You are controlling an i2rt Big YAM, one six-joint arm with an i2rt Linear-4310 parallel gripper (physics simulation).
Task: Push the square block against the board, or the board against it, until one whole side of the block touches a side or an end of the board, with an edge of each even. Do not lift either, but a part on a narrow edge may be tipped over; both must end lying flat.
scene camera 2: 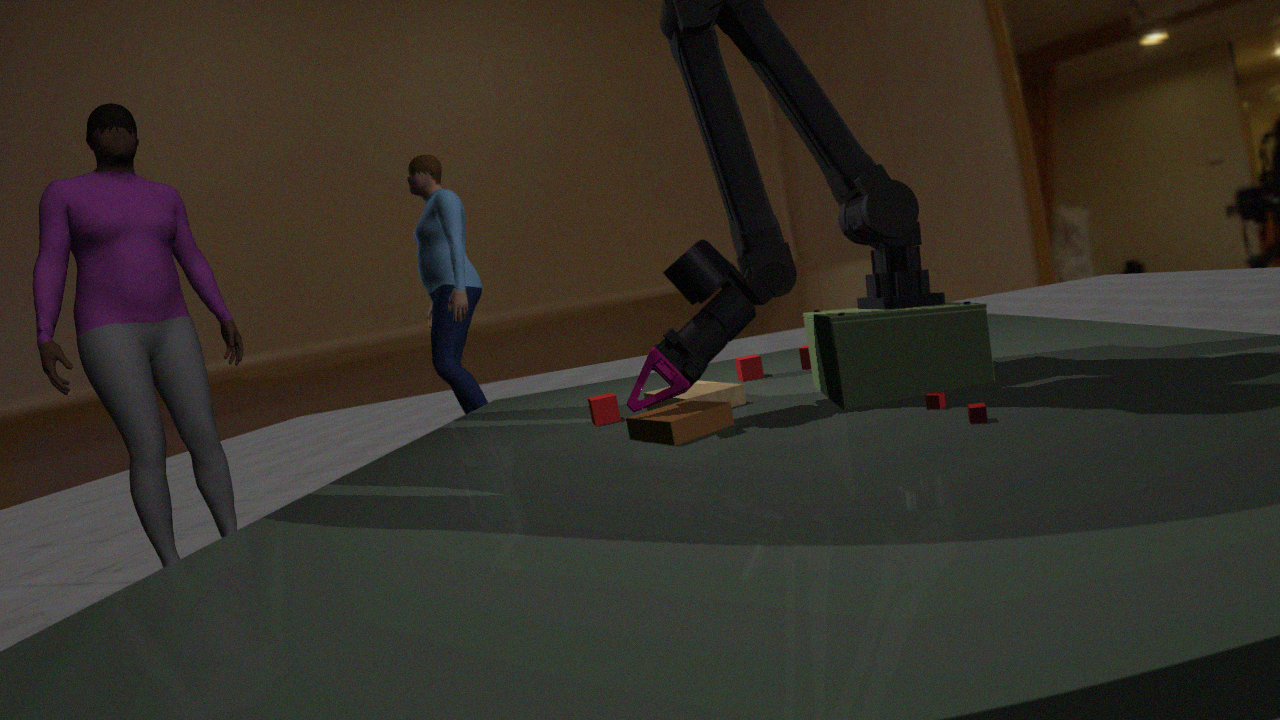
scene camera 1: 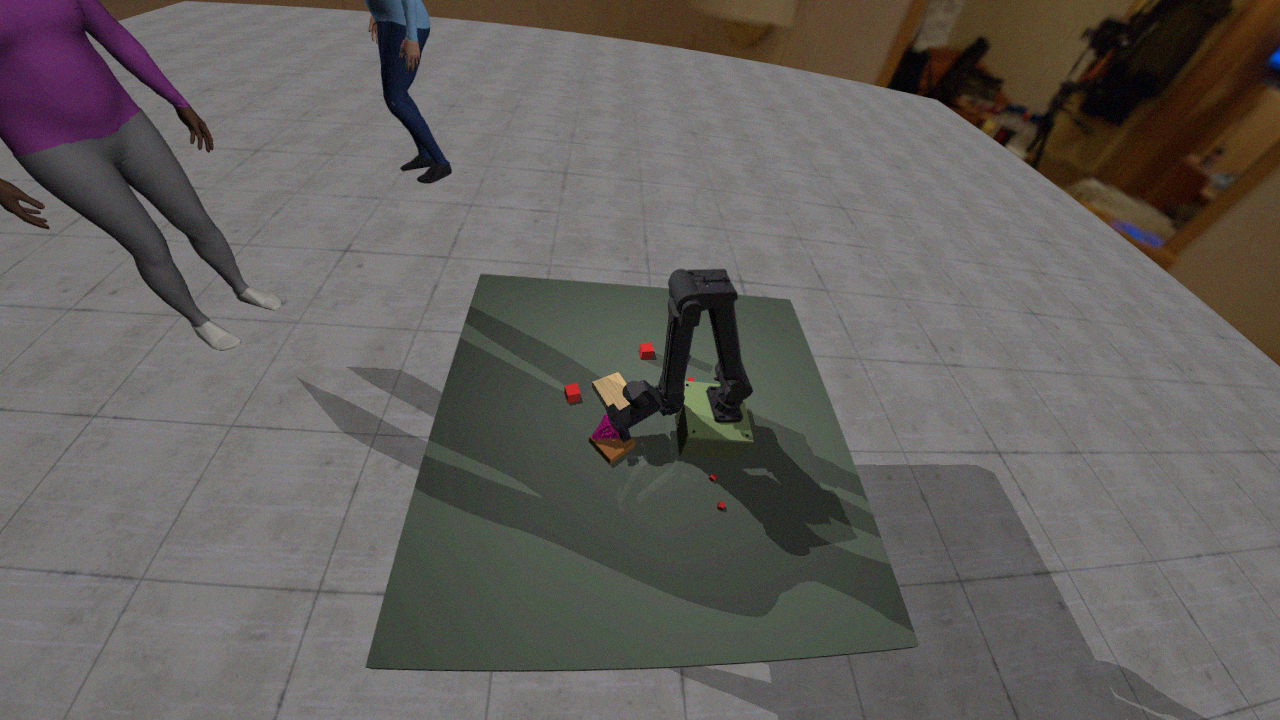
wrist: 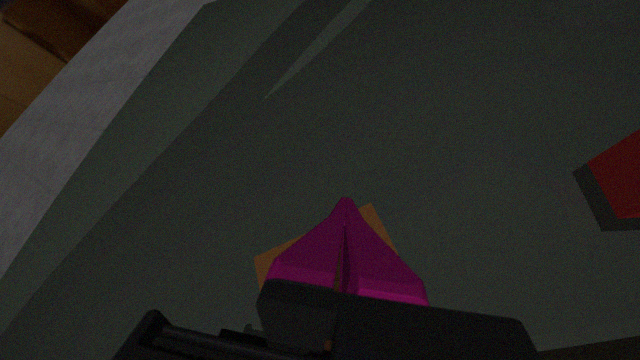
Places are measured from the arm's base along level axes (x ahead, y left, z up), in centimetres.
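Pixels of known places: gripper, fingertip midpoint: [scene camera 2: 629, 408] [scene camera 1: 592, 438] [wrist: 345, 205]; arm's base, origin of the base link: [scene camera 2: 899, 306] [scene camera 1: 723, 405].
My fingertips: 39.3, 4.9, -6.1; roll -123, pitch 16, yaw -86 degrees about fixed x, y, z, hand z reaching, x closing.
Ahead of a thing's pixels: the offset from my fingertips to its top centre, as dx, dy, dz.
The orange-brown square block @(-5.9, -0.1, -1.4) [scene camera 1: 613, 450] [scene camera 2: 687, 422] [wrist: 373, 218] lies flat on the mat. The pale wooden board @(-9.0, -16.2, -1.4) [scene camera 1: 611, 389] [scene camera 2: 721, 392] lies flat behind it, partly hidden by my arm and fingers. In scene camera 1 the block and the board look apart and turned differently, but the space between them is largely covered. My gripper [scene camera 1: 594, 436] [scene camera 2: 633, 407] [wrist: 345, 205] has magenta fingers, shut and empty. Its tips are over or very close to the block's top; contact cannot be told. In the wrist view the fingers hide most of the block.
A red cube @(+4.8, -17.8, -0.3) [scene camera 1: 572, 394] [scene camera 2: 604, 409] [wrist: 620, 182] stands left of the board, and another red cube @(-21.6, -34.6, -0.3) [scene camera 1: 647, 351] [scene camera 2: 749, 368] behind it. Two small red cubes @(-33.8, +13.5, -2.7) [scene camera 1: 712, 478] @(-33.9, +22.1, -2.7) [scene camera 1: 721, 505] lie nearer the front. The arm stands on a green box [scene camera 1: 725, 432] [scene camera 2: 904, 358] to the right.
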